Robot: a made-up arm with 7 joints. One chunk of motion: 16 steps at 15 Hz.
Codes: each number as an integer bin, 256 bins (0 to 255) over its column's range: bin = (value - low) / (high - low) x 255, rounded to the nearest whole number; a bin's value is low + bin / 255 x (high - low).
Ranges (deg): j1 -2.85..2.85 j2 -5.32..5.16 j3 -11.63..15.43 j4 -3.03..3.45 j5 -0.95..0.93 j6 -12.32..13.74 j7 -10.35..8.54
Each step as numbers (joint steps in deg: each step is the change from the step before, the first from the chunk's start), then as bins.
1 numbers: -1.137 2.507 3.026 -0.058 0.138 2.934 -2.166
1 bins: 77 190 138 117 148 149 110
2 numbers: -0.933 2.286 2.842 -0.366 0.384 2.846 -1.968
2 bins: 86 185 136 105 181 148 113
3 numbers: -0.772 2.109 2.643 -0.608 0.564 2.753 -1.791
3 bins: 93 181 135 95 205 147 116
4 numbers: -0.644 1.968 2.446 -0.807 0.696 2.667 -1.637
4 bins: 99 177 133 87 223 147 118
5 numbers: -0.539 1.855 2.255 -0.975 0.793 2.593 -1.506
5 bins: 103 175 131 81 236 146 119
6 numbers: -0.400 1.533 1.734 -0.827 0.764 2.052 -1.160
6 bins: 110 167 126 87 232 141 124
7 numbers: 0.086 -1.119 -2.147 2.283 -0.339 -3.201 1.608
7 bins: 131 102 89 209 83 89 161
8 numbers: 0.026 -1.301 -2.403 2.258 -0.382 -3.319 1.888
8 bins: 129 98 87 208 77 88 165
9 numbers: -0.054 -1.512 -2.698 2.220 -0.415 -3.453 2.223
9 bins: 125 93 84 207 73 87 170
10 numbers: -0.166 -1.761 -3.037 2.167 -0.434 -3.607 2.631
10 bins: 120 87 81 205 70 85 175
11 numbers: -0.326 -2.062 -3.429 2.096 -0.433 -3.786 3.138
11 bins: 113 79 77 202 70 84 182
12 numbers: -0.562 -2.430 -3.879 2.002 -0.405 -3.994 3.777
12 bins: 102 70 73 198 74 81 191
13 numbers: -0.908 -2.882 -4.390 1.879 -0.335 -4.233 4.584
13 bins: 87 59 68 193 83 79 202
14 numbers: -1.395 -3.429 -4.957 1.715 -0.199 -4.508 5.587
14 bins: 65 46 63 187 102 76 215
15 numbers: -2.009 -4.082 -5.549 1.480 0.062 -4.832 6.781
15 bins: 38 30 57 177 137 73 231
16 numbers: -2.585 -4.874 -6.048 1.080 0.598 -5.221 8.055
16 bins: 12 11 53 162 210 69 248
